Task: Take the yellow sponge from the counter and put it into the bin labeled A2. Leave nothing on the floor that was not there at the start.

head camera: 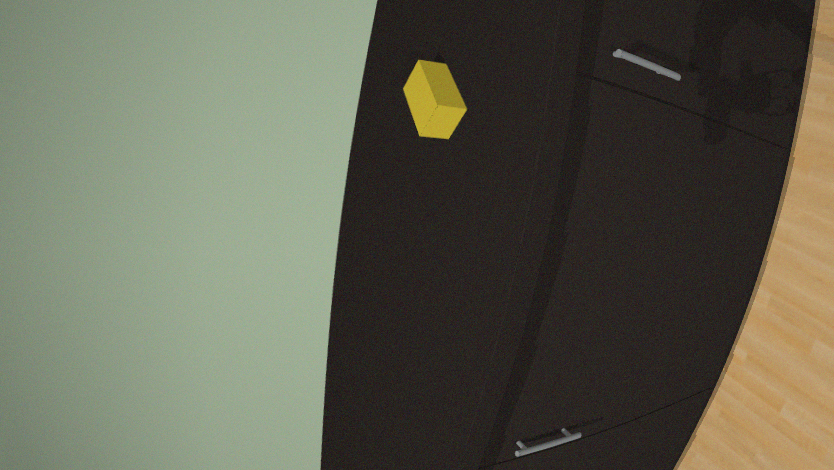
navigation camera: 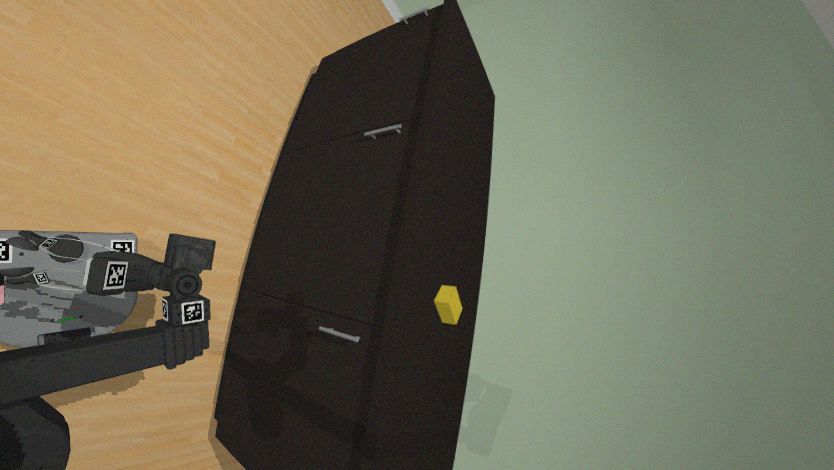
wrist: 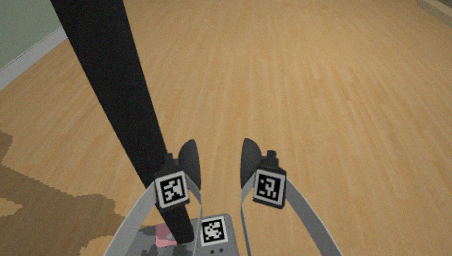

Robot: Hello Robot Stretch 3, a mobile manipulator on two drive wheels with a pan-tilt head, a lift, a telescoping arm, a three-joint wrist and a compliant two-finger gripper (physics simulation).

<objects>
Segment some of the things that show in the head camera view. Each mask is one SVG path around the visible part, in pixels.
A yellow sponge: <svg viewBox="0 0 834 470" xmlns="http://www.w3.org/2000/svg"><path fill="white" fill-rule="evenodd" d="M418 60L403 88L418 134L423 137L449 139L467 110L466 105L447 64Z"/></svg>
</objects>
